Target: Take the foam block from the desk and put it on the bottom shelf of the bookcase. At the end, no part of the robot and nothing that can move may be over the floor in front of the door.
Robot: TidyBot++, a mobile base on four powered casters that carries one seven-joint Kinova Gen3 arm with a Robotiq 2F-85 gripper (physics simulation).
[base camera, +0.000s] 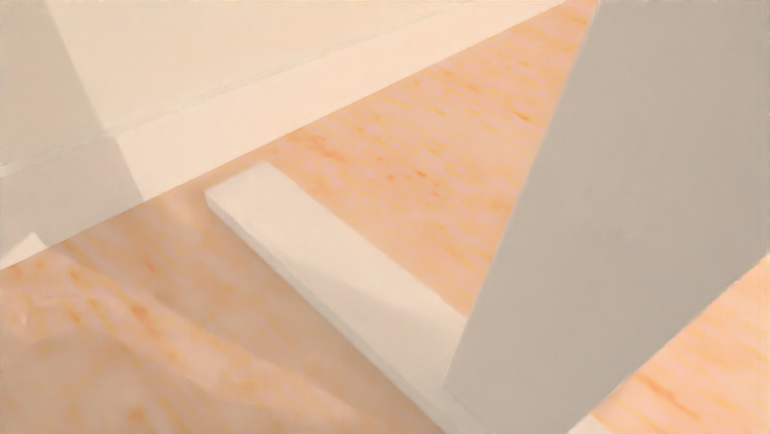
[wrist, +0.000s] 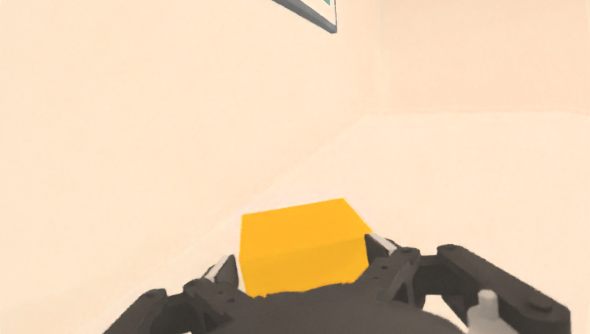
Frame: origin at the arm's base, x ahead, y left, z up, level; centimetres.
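Seen in the pictures: gripper, fingertip midpoint: (wrist: 301,258).
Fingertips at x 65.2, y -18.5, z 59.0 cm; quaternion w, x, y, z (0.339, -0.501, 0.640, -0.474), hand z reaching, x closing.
A point is followed by its place in that frame.
The foam block (wrist: 300,231) @(x 66.9, y -19.1, z 59.8 cm) is an orange-yellow box low in the middle of the wrist view, resting on the pale desk top (wrist: 431,173) @(x 78.5, y -44.9, z 55.3 cm) close to where it meets the wall. My gripper (wrist: 301,258) @(x 65.2, y -18.5, z 59.0 cm) is open, with one finger on each side of the block; the fingers straddle it with small gaps. The lower part of the block is hidden behind the gripper body. The base camera does not show the block or the gripper.
A framed picture (wrist: 319,19) @(x 116.4, y -45.5, z 87.1 cm) hangs on the wall at the top of the wrist view. The base camera shows wooden floor (base camera: 150,334) @(x 30.0, y 17.1, z -39.7 cm), a grey panel (base camera: 627,209) @(x 22.1, y -9.8, z -15.1 cm) close on the right, a low white board (base camera: 335,274) @(x 35.1, y 1.7, z -37.2 cm) on the floor and pale furniture (base camera: 180,78) at upper left.
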